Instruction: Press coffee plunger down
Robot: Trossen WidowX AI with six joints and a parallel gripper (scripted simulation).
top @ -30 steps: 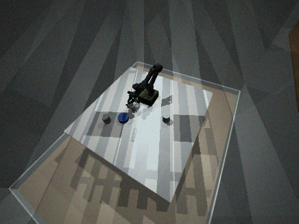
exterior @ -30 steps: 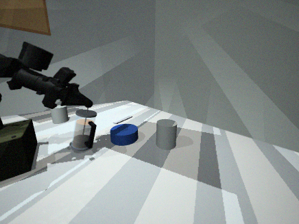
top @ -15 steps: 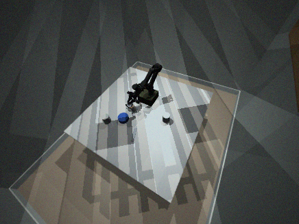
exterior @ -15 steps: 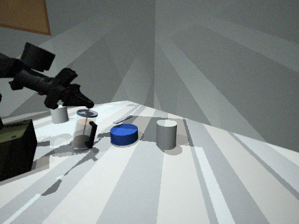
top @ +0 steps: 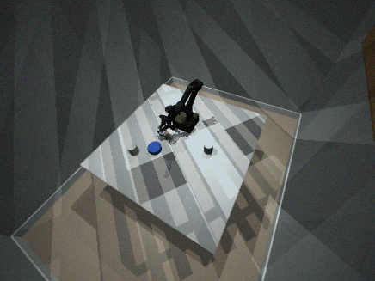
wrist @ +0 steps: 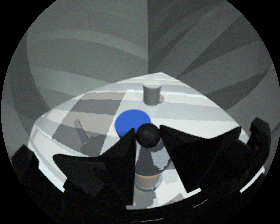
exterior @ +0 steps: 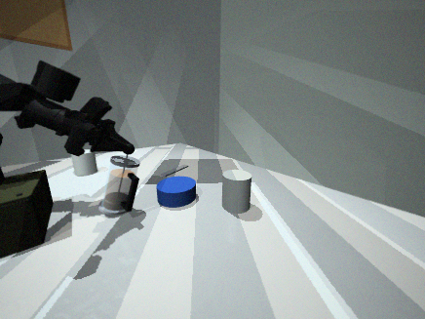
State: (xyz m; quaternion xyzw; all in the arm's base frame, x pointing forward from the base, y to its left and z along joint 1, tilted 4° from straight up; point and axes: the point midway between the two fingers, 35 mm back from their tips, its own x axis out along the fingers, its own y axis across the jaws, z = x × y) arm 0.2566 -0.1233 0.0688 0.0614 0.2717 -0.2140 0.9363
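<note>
Right now the coffee press is 3 cm behind my gripper tip and 8 cm below it. From my gripper tip the other things lie so: blue disc (11 cm ahead, 2 cm to the right, 15 cm below).
</note>
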